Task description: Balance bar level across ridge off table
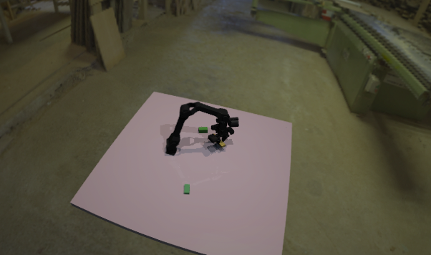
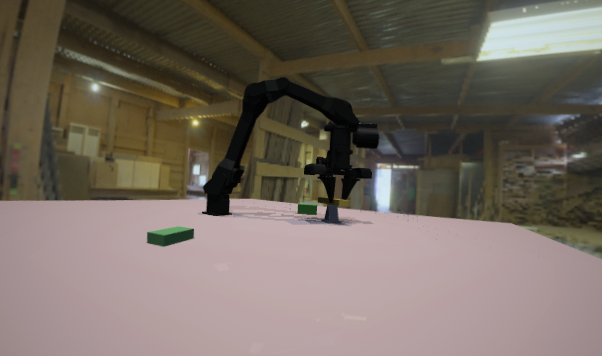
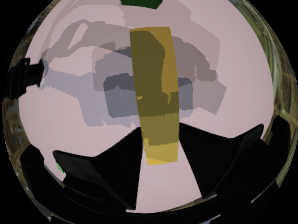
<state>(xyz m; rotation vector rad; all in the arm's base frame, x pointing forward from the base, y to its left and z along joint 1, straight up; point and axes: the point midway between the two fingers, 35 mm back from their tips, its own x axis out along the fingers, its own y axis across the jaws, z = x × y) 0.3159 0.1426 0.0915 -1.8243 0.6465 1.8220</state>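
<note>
Now: the yellow bar 20 mm behind my gripper tip and 20 mm to the left of it. Also, from my gripper tip: green block (100 mm behind, 420 mm to the right, 50 mm below).
</note>
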